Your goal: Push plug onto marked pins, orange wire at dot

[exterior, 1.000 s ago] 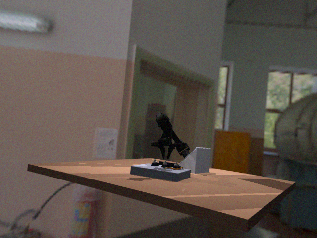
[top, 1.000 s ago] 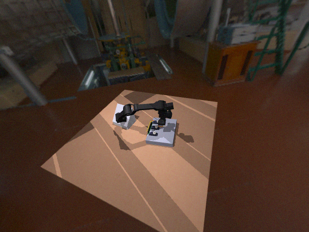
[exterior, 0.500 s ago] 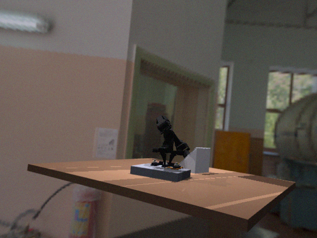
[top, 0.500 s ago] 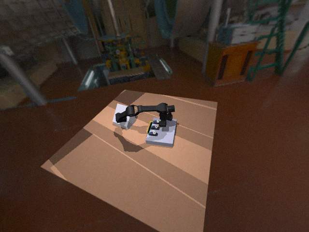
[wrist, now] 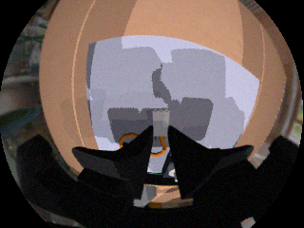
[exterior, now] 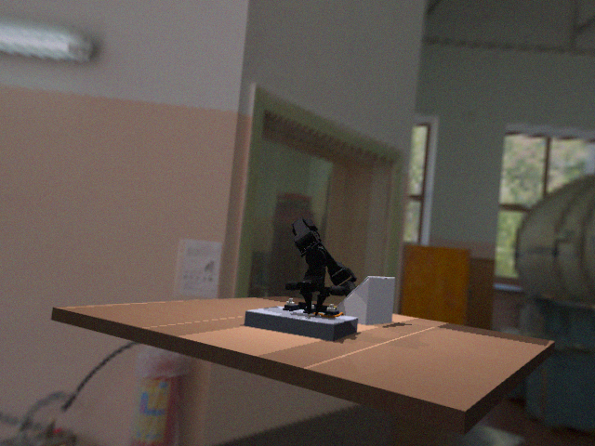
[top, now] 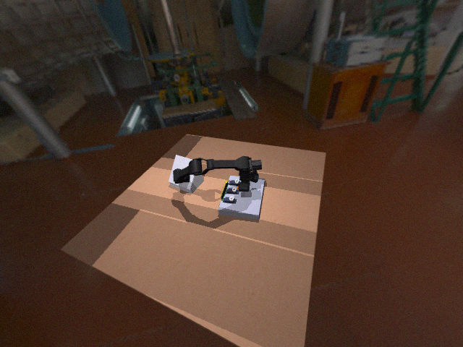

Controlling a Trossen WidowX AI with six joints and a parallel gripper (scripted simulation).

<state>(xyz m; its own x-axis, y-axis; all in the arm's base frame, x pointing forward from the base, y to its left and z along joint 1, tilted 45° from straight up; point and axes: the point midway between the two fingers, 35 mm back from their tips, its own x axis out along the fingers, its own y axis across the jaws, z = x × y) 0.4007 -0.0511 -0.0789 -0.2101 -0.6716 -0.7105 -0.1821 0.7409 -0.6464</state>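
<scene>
Right now my gripper tip is 30 mm short of the grey printed holder, 30 mm to the left of it and 30 mm above it. Round my gripper tip: yellow band 130 mm behind, 10 mm to the left, 20 mm above.
</scene>
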